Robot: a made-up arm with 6 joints.
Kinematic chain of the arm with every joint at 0, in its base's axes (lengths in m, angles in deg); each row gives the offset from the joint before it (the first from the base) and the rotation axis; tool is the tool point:
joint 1: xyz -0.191 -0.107 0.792 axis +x
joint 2: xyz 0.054 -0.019 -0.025 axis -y
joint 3: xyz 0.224 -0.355 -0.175 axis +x
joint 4: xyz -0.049 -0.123 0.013 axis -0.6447 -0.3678 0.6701
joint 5: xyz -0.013 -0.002 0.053 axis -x
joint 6: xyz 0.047 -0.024 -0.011 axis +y
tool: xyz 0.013 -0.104 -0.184
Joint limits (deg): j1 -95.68..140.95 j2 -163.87..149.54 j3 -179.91..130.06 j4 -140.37..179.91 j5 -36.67..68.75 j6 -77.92..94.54
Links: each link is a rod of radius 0.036 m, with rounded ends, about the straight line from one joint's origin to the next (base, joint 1, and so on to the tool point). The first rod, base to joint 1, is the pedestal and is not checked.
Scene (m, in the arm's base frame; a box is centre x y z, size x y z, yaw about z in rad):
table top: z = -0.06
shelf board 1: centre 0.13 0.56 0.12 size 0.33 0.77 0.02 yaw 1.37
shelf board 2: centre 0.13 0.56 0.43 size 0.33 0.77 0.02 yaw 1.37
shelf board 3: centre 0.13 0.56 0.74 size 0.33 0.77 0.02 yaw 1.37
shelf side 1: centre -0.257 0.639 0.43 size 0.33 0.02 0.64 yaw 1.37
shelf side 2: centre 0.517 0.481 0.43 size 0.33 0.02 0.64 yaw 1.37
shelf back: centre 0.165 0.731 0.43 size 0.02 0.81 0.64 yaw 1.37
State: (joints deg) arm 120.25 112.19 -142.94 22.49 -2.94 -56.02
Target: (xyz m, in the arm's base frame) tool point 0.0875 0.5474 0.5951
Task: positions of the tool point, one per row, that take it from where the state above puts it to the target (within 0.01 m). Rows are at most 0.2 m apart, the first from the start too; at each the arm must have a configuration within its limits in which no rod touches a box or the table.
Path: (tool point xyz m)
1: -0.2314 -0.2614 0.3863
2: -0.1995 -0.1897 0.3108
3: -0.1227 -0.1033 0.2394
4: -0.0192 0.0003 0.2100
5: 0.0759 0.1135 0.2414
6: 0.1298 0.2163 0.3260
7: 0.1300 0.2854 0.4351
8: 0.0892 0.3081 0.5336
9: 0.0352 0.2903 0.5951
10: 0.0283 0.3871 0.6137
11: 0.0293 0.4690 0.6134
12: 0.0475 0.5251 0.6024
13: 0.0875 0.5474 0.5951

